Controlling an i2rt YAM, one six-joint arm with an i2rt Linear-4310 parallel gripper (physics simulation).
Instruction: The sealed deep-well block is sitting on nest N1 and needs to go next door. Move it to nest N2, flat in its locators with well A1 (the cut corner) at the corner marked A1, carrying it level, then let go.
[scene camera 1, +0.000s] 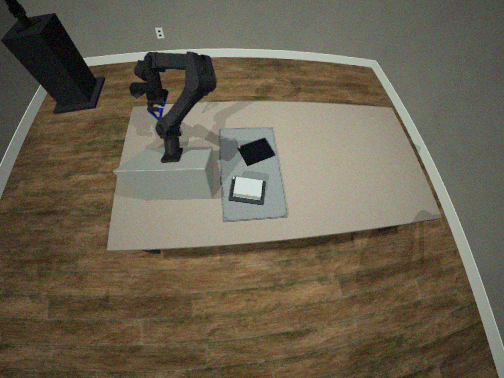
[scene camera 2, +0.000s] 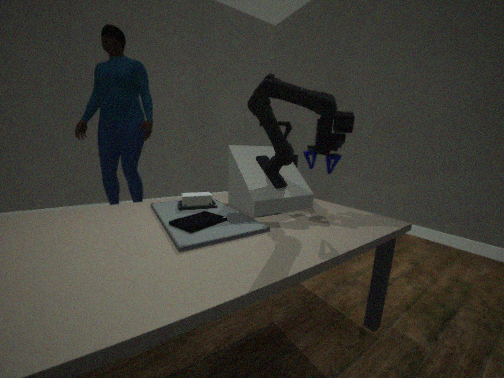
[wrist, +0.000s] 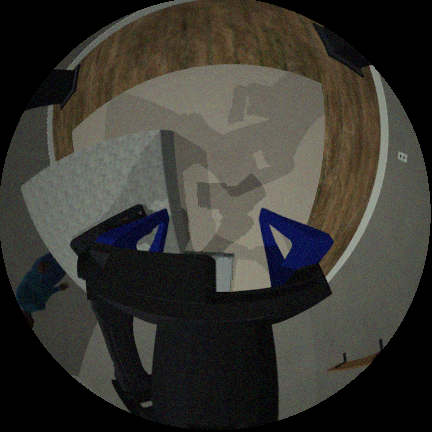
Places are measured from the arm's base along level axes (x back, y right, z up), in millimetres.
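Where they show: gripper, between the fingertips: (scene camera 1: 161, 113) (scene camera 2: 319, 171) (wrist: 213, 213); arm's base, origin of its link: (scene camera 1: 173, 155) (scene camera 2: 270, 171).
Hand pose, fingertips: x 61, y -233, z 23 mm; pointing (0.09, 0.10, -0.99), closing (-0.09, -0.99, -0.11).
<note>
Each offset is from my fingertips to the centre of the thing. Level surfaces: height alone.
The white deep-well block {dx -377, dy +371, dz -145 mm} (scene camera 1: 248, 187) (scene camera 2: 196, 199) sits flat on a dark nest {dx -377, dy +371, dz -167 mm} (scene camera 1: 247, 201) (scene camera 2: 212, 205) on the grey-blue board. A second dark nest {dx -455, dy +153, dz -169 mm} (scene camera 1: 257, 151) (scene camera 2: 198, 221) is bare and lies turned at an angle on the same board. The cut corner and the nest markings are too small to tell. My gripper (scene camera 1: 158, 113) (scene camera 2: 321, 162) (wrist: 213, 213) is open and empty, with blue fingertips spread wide. It hangs high above the table on the far side of the pedestal, well away from the block. Neither block nor nests show in the wrist view.
A grey wedge-shaped pedestal (scene camera 1: 165, 182) (scene camera 2: 282, 204) (wrist: 100, 170) carries the arm and stands beside the board {dx -411, dy +250, dz -184 mm} (scene camera 1: 277, 207) (scene camera 2: 220, 240) (wrist: 224, 272). The beige table {dz -190 mm} (scene camera 1: 345, 165) (scene camera 2: 90, 280) surrounds both. A person (scene camera 2: 122, 100) (wrist: 42, 280) stands behind the table. A dark column (scene camera 1: 50, 60) stands on the floor.
</note>
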